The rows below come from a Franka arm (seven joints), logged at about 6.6 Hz.
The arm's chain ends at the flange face. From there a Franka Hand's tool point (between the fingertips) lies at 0.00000 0.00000 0.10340 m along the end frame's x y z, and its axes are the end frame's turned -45 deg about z.
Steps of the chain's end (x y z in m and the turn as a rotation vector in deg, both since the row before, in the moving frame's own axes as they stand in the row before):
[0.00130, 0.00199, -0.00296, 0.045, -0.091, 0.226]
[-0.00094, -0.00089, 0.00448, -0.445, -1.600, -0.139]
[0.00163, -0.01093, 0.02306, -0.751, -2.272, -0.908]
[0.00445, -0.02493, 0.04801, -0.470, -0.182, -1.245]
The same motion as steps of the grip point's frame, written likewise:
[-0.00055, 0.00215, -0.00296, 0.096, -0.033, 0.226]
[-0.00265, -0.00276, 0.00444, 0.817, -1.446, -0.139]
[0.00501, -0.00849, 0.02297, 1.076, -2.138, -0.908]
[0.01995, -0.01411, 0.04801, -0.204, -0.461, -1.245]

